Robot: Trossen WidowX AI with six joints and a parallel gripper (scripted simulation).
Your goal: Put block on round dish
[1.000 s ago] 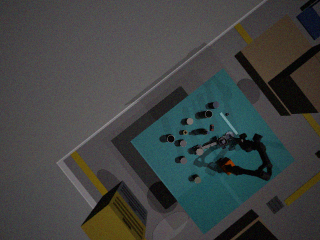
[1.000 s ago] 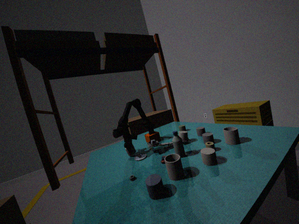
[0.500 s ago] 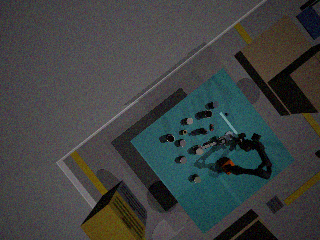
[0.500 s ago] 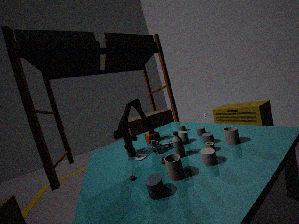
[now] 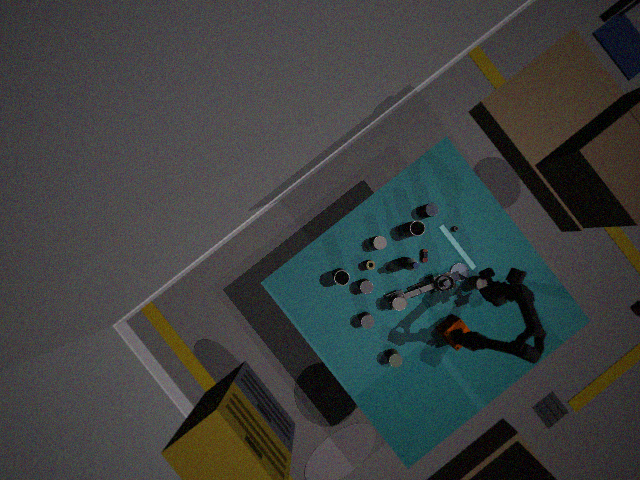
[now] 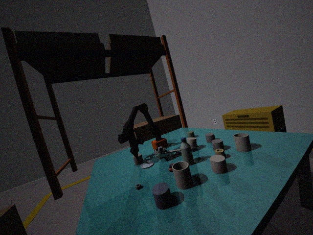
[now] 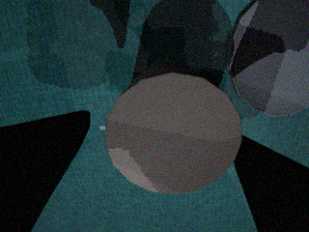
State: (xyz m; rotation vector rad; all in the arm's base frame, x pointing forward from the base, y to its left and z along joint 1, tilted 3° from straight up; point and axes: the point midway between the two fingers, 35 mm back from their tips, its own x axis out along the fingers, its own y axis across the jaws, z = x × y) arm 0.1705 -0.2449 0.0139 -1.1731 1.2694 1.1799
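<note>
Right now the pale round dish is 9 cm ahead of my gripper tip, 5 cm to the left of it and 5 cm below it. The rest, counted from my gripper tip: balance beam (30 cm to the left, 12 cm ahead, 1 cm below); red block (26 cm ahead, 19 cm to the left, 4 cm below).
</note>
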